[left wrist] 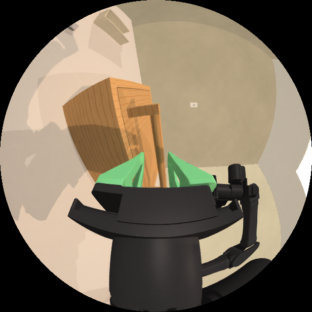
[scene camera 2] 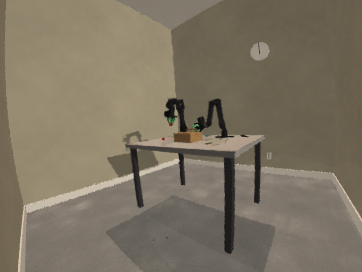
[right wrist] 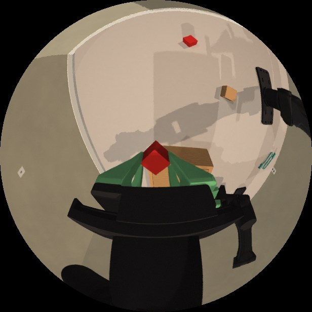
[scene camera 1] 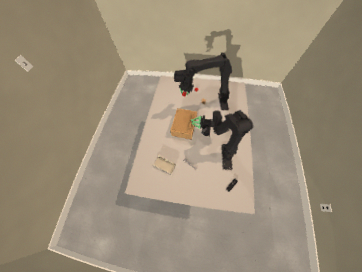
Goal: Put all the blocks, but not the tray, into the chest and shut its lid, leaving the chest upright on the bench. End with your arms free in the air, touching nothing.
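Places are measured from the left arm's base along level axes (x left, y back, z up), in metres.
Pixels of known places: left gripper, between the fingertips: (scene camera 2: 192, 129) (scene camera 1: 191, 121); right gripper, between the fingertips: (scene camera 2: 170, 124) (scene camera 1: 184, 94); left arm's base, origin of its link: (scene camera 2: 224, 137) (scene camera 1: 226, 156); right arm's base, origin of its link: (scene camera 1: 223, 101).
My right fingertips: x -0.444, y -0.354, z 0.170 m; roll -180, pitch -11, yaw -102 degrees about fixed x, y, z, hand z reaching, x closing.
Note:
Ahead of a thing's pixels: the offset from my right fingertips to its top centre.
The wooden chest (scene camera 1: 182, 121) (scene camera 2: 187, 137) (left wrist: 89, 117) (right wrist: 191, 156) stands upright with its lid down. My left gripper (scene camera 1: 193, 122) (scene camera 2: 195, 128) (left wrist: 155, 155) is at the lid handle (left wrist: 157, 132), fingers narrowly open; the handle bar shows between the fingertips, not clamped. My right gripper (scene camera 1: 184, 92) (scene camera 2: 171, 122) (right wrist: 155, 155) is shut on a red block (right wrist: 155, 163), high above the table. Another red block @(dx -0.225, dy +0.102, dz -0.145 m) (scene camera 1: 196, 89) (scene camera 2: 163, 139) (right wrist: 190, 41) and an orange-brown block @(dx -0.072, dy +0.174, dz -0.138 m) (scene camera 1: 203, 101) (right wrist: 228, 93) lie loose on the table. The chest's inside is hidden.
A pale tray-like object @(dx +0.540, dy -0.111, dz -0.138 m) (scene camera 1: 164, 165) (left wrist: 108, 26) lies below the chest in scene camera 1. A thin grey item @(dx +0.519, dy +0.080, dz -0.163 m) (scene camera 1: 190, 163) and a black object @(dx +0.651, dy +0.380, dz -0.154 m) (scene camera 1: 232, 184) lie farther right. A teal item (right wrist: 267, 160) shows near the table's edge in the right wrist view.

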